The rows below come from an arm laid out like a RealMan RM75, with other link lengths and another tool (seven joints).
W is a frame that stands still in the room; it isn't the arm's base.
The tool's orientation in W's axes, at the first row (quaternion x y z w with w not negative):
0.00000, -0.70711, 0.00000, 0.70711
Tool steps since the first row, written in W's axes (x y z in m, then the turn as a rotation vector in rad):
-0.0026, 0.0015, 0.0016, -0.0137, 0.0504, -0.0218
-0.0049, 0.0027, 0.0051, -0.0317, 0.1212, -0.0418
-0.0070, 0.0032, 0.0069, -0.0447, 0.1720, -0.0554
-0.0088, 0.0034, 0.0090, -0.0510, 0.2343, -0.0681
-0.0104, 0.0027, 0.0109, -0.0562, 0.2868, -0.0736
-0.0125, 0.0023, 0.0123, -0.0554, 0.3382, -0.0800
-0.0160, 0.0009, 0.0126, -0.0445, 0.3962, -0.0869
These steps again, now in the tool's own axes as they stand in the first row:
0.0016, 0.0015, 0.0026, -0.0218, 0.0504, 0.0137
0.0051, 0.0027, 0.0049, -0.0418, 0.1212, 0.0317
0.0069, 0.0032, 0.0070, -0.0554, 0.1720, 0.0447
0.0090, 0.0034, 0.0088, -0.0681, 0.2343, 0.0510
0.0109, 0.0027, 0.0104, -0.0736, 0.2868, 0.0562
0.0123, 0.0023, 0.0125, -0.0800, 0.3382, 0.0554
0.0126, 0.0009, 0.0160, -0.0869, 0.3962, 0.0445

